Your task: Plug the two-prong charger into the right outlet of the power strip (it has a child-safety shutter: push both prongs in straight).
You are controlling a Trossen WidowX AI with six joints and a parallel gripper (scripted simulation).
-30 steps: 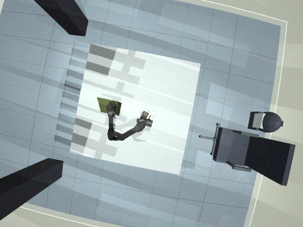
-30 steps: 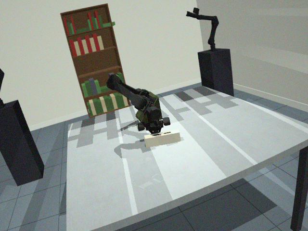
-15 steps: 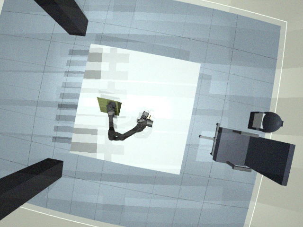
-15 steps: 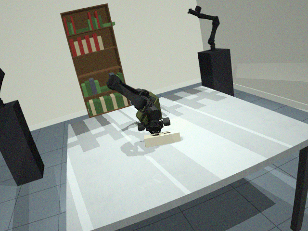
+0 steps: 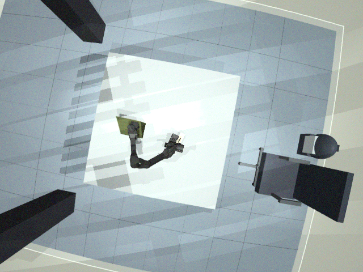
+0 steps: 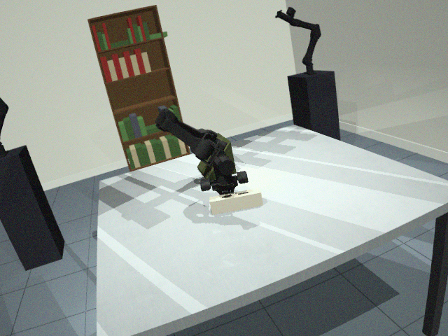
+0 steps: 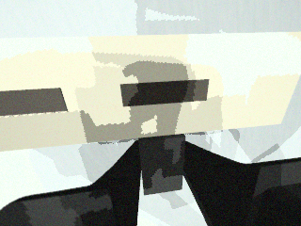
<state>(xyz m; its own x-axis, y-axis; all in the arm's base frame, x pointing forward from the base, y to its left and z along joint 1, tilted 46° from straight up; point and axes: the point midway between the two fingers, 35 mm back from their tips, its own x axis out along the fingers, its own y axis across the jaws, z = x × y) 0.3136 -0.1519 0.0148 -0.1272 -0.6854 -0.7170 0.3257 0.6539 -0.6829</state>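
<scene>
Right now the two-prong charger is 2 cm ahead of my gripper tip, 1 cm to the right of it and 1 cm above it.
</scene>
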